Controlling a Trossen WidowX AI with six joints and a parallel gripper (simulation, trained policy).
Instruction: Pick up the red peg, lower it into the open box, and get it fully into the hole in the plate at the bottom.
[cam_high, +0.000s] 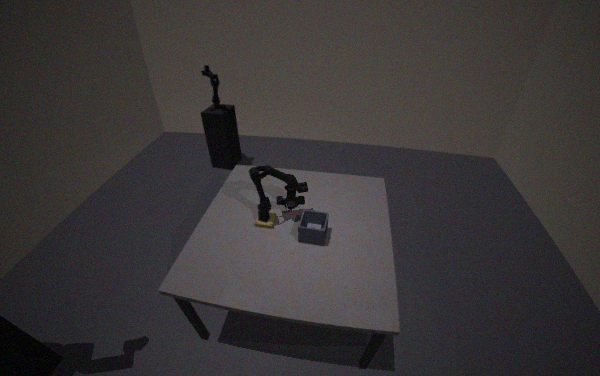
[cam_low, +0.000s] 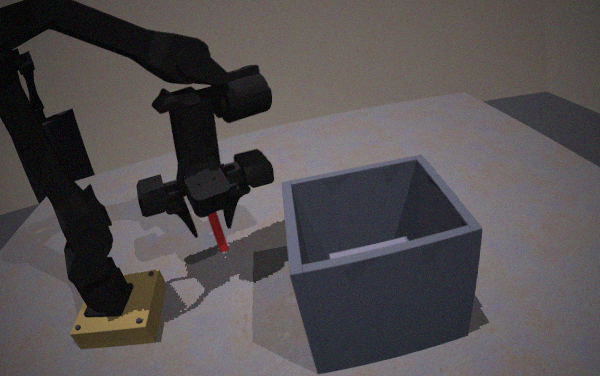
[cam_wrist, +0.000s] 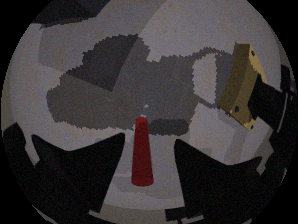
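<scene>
My gripper tip is 210 mm short of the pale plate, 170 mm to the left of it and 10 mm below it. From my gripper tip the other things lie so: red peg: 10 mm ahead.
</scene>
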